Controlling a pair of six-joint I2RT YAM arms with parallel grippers.
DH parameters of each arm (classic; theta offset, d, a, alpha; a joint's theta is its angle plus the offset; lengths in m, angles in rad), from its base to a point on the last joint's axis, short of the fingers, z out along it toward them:
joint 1: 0 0.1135 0.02 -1.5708
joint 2: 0 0 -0.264 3.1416
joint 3: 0.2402 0 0.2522 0
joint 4: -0.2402 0 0.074 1.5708
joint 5: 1.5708 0 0 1.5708
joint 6: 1.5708 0.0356 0 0
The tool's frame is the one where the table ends.
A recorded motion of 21 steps. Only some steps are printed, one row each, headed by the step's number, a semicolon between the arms.
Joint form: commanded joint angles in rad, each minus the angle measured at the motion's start. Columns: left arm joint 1, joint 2, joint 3, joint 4, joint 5, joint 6; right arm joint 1, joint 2, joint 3, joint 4, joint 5, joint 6.
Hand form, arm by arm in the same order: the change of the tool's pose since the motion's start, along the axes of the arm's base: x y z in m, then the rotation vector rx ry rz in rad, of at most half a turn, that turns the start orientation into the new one. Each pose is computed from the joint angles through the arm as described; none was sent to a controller.
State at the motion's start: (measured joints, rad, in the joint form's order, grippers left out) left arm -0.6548 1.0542 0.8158 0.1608 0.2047 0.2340; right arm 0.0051 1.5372 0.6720 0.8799 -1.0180 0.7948
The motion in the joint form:
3: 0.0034 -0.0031 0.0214 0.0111 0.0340 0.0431; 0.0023 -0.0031 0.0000 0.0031 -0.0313 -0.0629
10: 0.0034 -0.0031 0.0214 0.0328 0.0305 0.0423; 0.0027 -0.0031 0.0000 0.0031 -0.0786 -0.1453
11: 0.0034 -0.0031 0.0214 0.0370 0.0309 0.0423; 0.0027 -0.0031 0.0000 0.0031 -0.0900 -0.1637
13: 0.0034 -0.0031 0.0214 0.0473 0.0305 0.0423; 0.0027 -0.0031 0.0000 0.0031 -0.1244 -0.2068
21: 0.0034 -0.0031 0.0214 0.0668 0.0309 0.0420; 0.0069 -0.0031 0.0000 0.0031 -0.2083 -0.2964
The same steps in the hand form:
3: -0.0008 0.0002 0.0097 0.0043 -0.0601 -0.0331; -0.0014 0.0013 0.0012 -0.0324 -0.0604 0.0330
10: -0.0007 0.0003 0.0120 -0.0089 -0.0770 -0.0291; -0.0029 0.0022 0.0011 -0.0719 -0.1333 0.0799
11: -0.0007 0.0002 0.0125 -0.0114 -0.0804 -0.0294; -0.0033 0.0024 0.0011 -0.0803 -0.1498 0.0911
13: -0.0007 0.0002 0.0136 -0.0175 -0.0886 -0.0288; -0.0044 0.0029 0.0011 -0.0985 -0.1894 0.1249
21: -0.0007 0.0002 0.0157 -0.0293 -0.1041 -0.0288; -0.0073 0.0053 0.0010 -0.1301 -0.2749 0.2113

